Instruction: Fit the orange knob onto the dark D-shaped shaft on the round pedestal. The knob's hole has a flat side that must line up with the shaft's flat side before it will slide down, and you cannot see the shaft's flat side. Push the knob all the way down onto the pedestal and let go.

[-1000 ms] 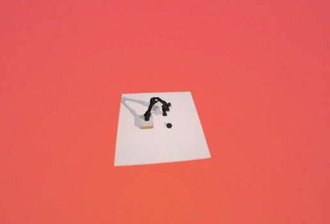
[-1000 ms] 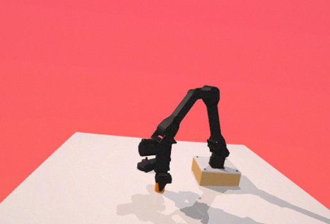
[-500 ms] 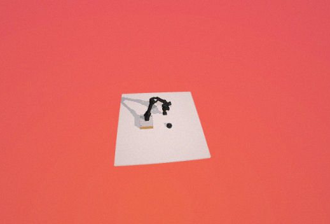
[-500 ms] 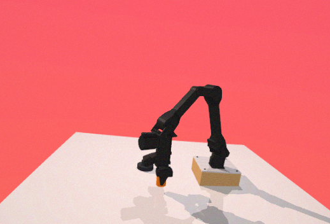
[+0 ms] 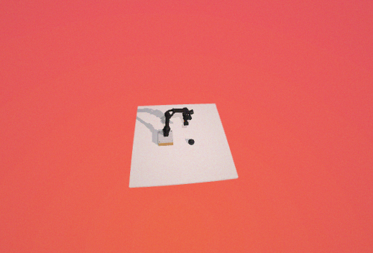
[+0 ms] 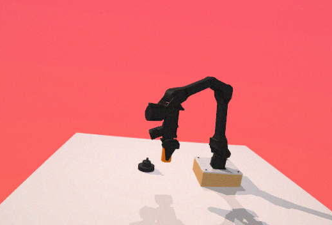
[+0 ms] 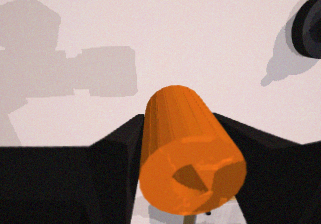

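Now: the round pedestal 22 cm to the right of my gripper tip, 11 cm below it and 6 cm ahead of it. The rest, counted from my gripper tip: orange knob (2 cm above).
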